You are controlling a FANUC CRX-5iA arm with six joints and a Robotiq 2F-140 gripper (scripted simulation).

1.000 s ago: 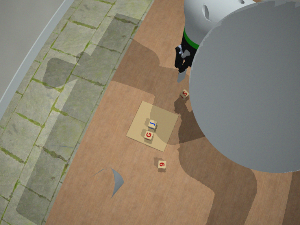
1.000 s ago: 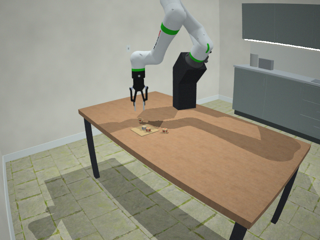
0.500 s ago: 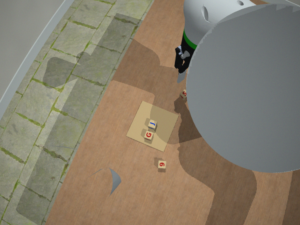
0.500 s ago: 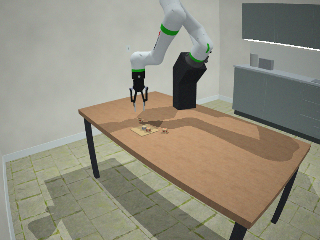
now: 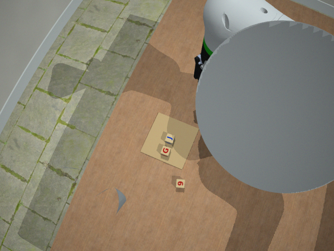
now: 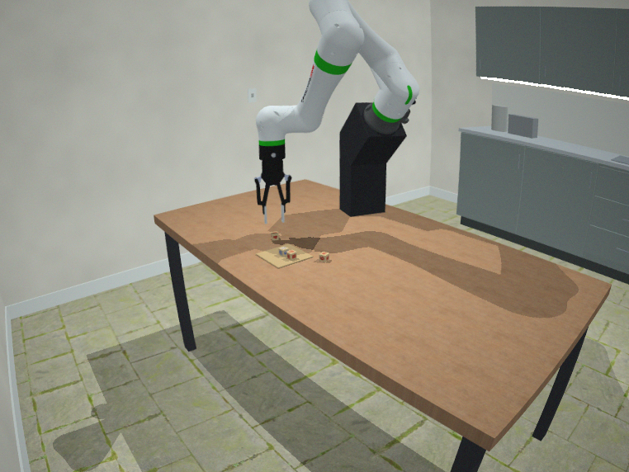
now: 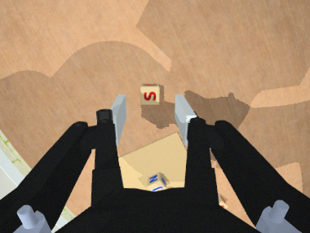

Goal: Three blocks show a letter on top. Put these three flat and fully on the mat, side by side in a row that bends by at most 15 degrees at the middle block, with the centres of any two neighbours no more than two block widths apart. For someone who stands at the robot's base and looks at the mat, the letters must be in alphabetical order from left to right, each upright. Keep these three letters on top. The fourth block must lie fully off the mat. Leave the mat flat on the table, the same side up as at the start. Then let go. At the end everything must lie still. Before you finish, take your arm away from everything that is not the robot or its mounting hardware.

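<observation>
Now: hand 8 cm above the red s block. From my hand the other things lie so: tan mat (15 cm to the left, 10 cm below, 5 cm ahead); then red g block (19 cm to the left, 8 cm below, 4 cm ahead); then blue j block (15 cm to the left, 8 cm below, 5 cm ahead).
</observation>
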